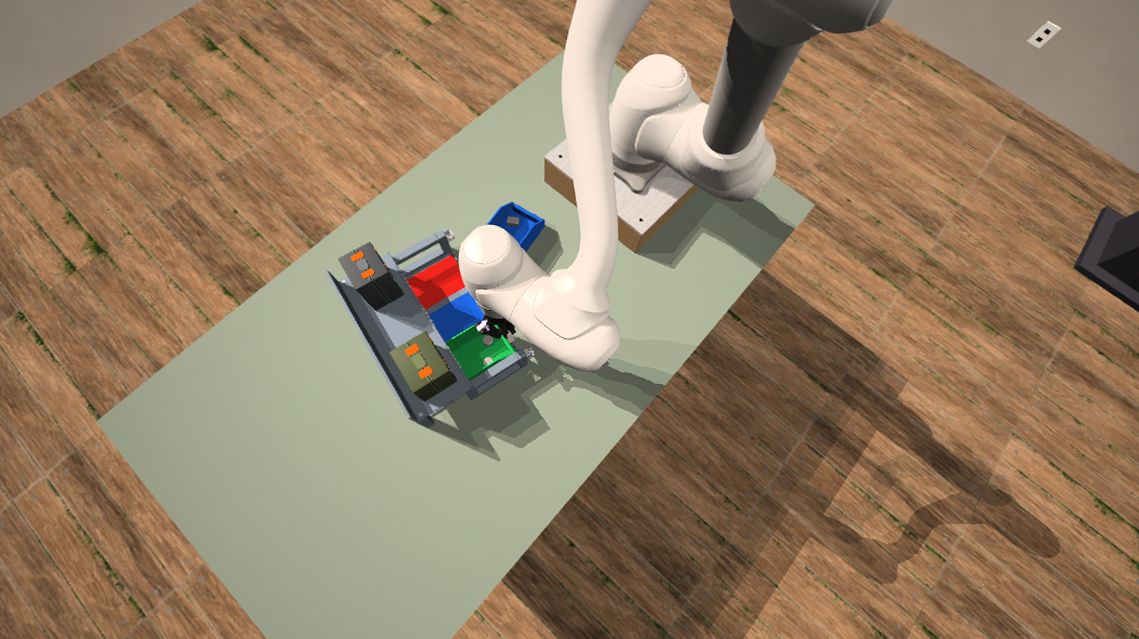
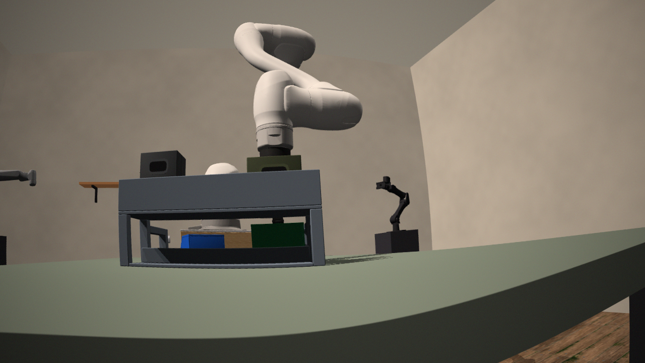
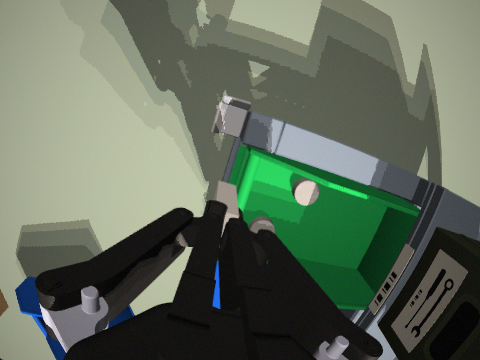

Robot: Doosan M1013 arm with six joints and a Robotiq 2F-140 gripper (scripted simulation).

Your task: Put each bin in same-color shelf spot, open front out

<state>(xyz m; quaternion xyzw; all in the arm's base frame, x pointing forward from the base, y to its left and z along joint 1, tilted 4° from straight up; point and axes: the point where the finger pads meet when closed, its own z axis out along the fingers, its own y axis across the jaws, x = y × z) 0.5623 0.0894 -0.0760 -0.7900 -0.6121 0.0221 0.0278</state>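
My gripper is now 9 cm short of the green bin, 2 cm to the left of it and 1 cm above it. Also, from my hand: black box (12 cm ahead, 27 cm to the right, 11 cm above); olive box (18 cm ahead, 5 cm to the right, 10 cm above); blue bin (20 cm behind, 18 cm to the right, 1 cm below).
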